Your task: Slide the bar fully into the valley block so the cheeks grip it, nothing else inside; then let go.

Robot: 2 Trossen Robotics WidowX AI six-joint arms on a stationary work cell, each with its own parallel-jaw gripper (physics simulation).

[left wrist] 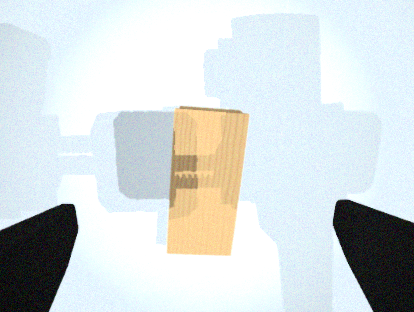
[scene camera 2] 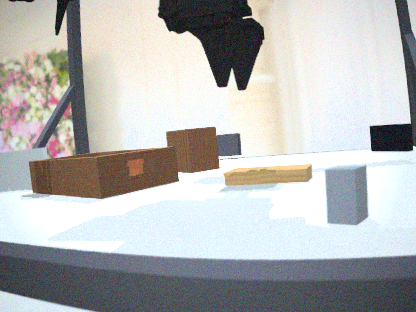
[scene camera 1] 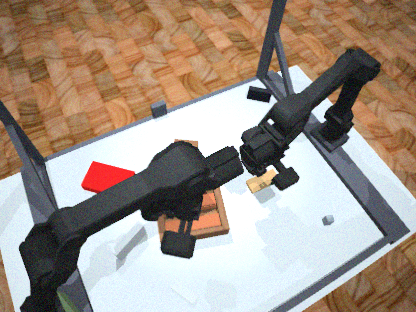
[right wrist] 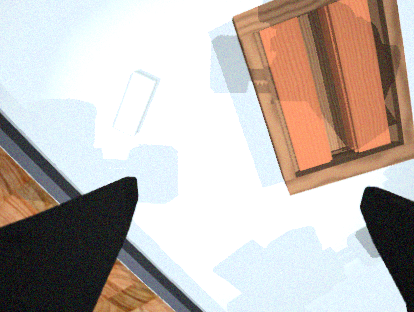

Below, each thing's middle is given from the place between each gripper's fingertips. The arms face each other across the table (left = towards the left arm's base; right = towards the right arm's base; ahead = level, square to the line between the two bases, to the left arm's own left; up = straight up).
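Scene:
The red flat block [scene camera 1: 99, 176] is 280 mm behind my left hand, 360 mm to the right of it and 100 mm below it. The small grey cube [scene camera 2: 346, 185] is 100 mm below that left hand too, but 210 mm ahead of it and 100 mm to the left of it. Counting from my left hand again, I find the dark block [scene camera 2: 384, 138] 250 mm to the left, 270 mm behind and 90 mm below. The pale wooden bar [scene camera 2: 303, 172] is 30 mm to the left of my left hand and 110 mm below it.
Seen from my right hand, the red flat block is 80 mm to the right, 320 mm behind and 220 mm below, and the small grey cube is 180 mm ahead, 390 mm to the left and 210 mm below. The dark block is 210 mm below my right hand, 310 mm behind it and 540 mm to the left of it. As for the pale wooden bar, my right hand is 40 mm past it, 320 mm to the right of it and 230 mm above it.

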